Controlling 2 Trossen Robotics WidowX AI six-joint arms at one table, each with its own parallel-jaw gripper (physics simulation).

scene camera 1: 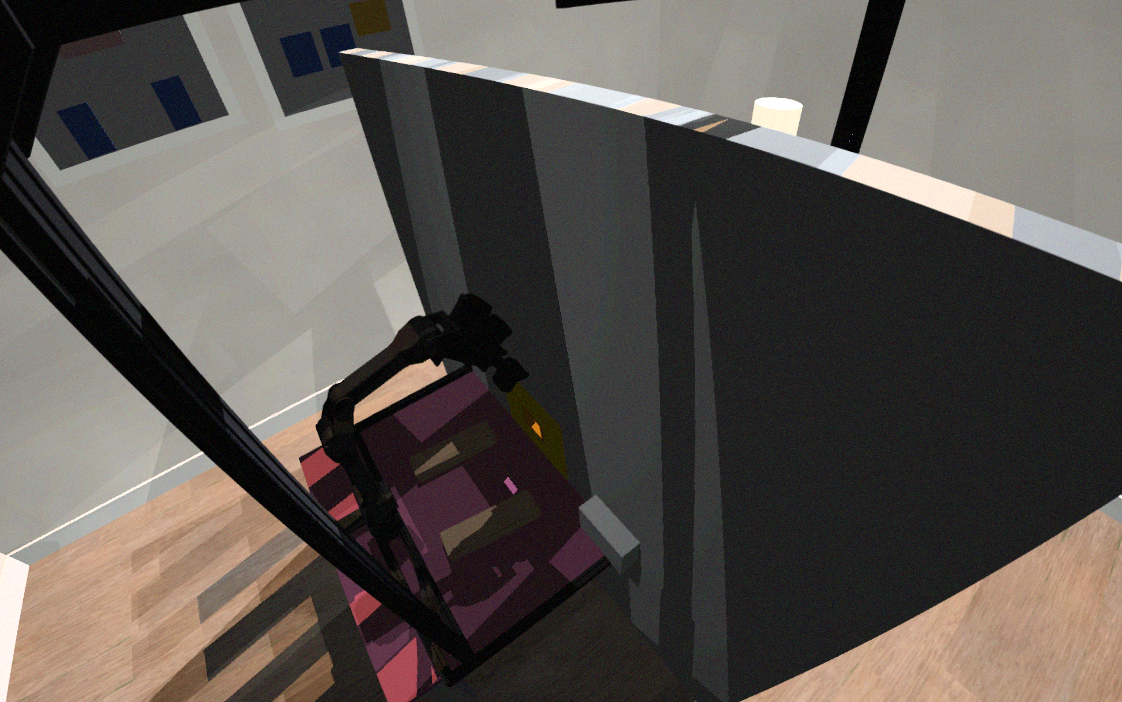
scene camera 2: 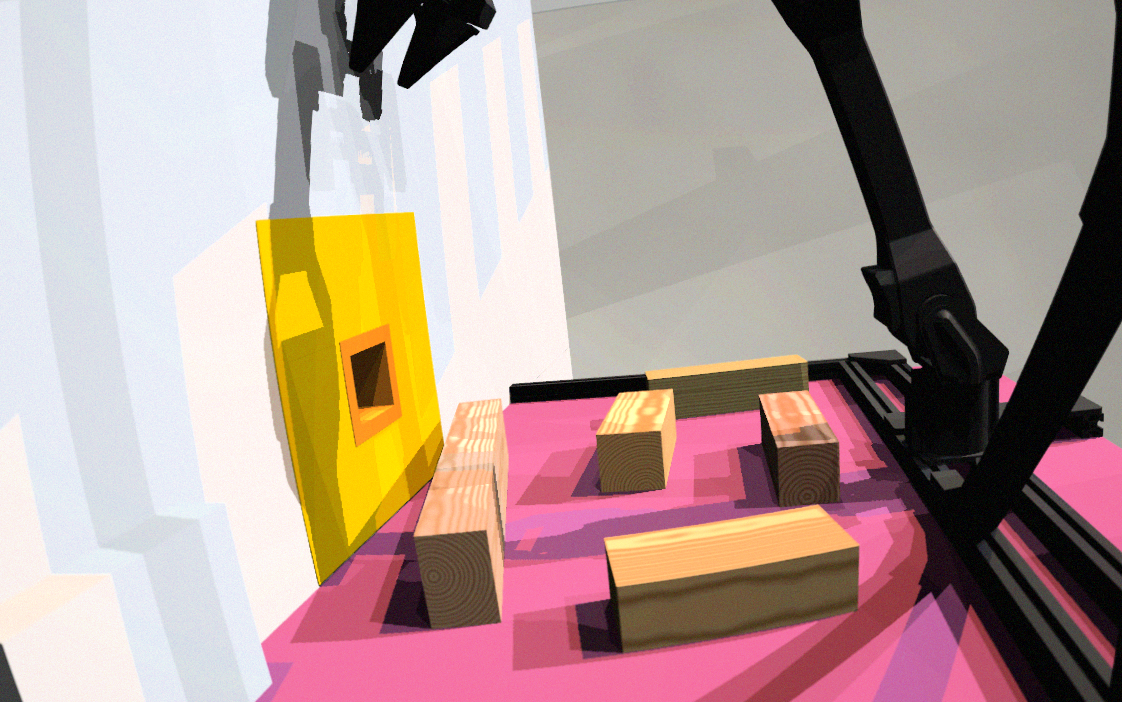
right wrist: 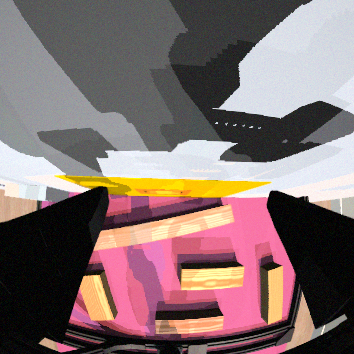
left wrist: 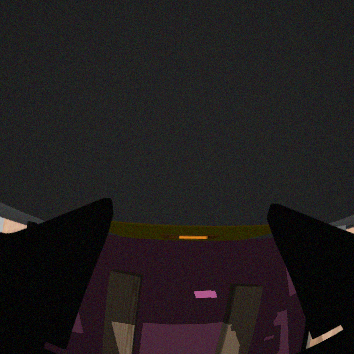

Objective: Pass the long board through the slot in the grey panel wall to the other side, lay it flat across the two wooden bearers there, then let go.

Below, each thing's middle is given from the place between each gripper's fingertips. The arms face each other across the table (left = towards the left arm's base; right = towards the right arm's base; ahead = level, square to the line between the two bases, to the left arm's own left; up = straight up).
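The slot (scene camera 2: 369, 371) is 21 cm below my left hand, 2 cm behind it and 3 cm to the right of it. As for the grey block (scene camera 2: 164, 604), it is 27 cm below my left hand, 34 cm behind it and 2 cm to the right of it.
My right gripper is 20 mm past the slot, 50 mm to the right of it and 230 mm above it. The grey block is 290 mm below my right hand, 340 mm behind it and 60 mm to the left of it.
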